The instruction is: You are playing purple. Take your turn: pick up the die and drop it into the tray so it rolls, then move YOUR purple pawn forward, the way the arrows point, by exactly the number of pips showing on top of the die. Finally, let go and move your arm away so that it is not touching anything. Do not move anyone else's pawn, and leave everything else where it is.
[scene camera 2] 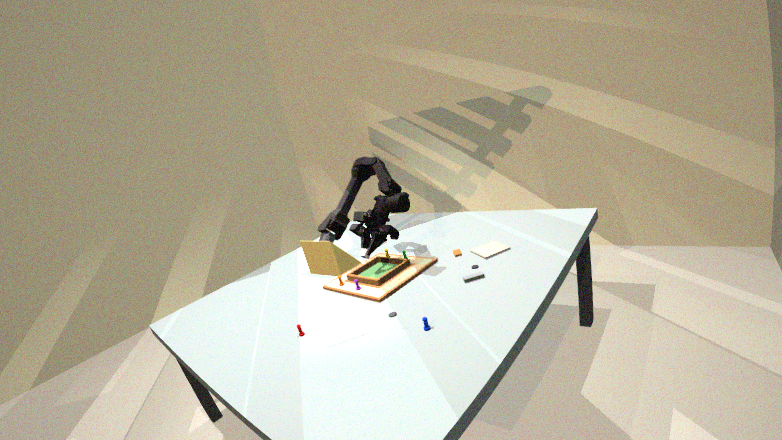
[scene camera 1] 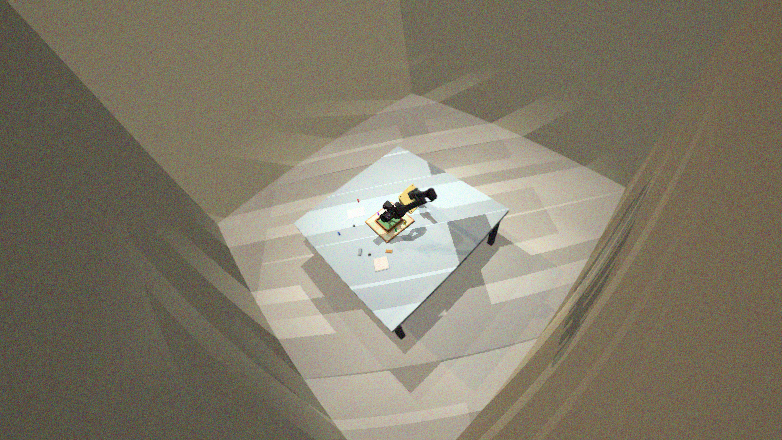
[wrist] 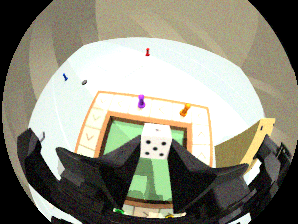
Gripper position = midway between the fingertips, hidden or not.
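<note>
Scene camera 2 shows my gripper (scene camera 2: pixel 365 254). In the wrist view I see my gripper again (wrist: pixel 155 140), and it holds a white die (wrist: pixel 156 139). I also see a green tray (wrist: pixel 151 181) there.
</note>
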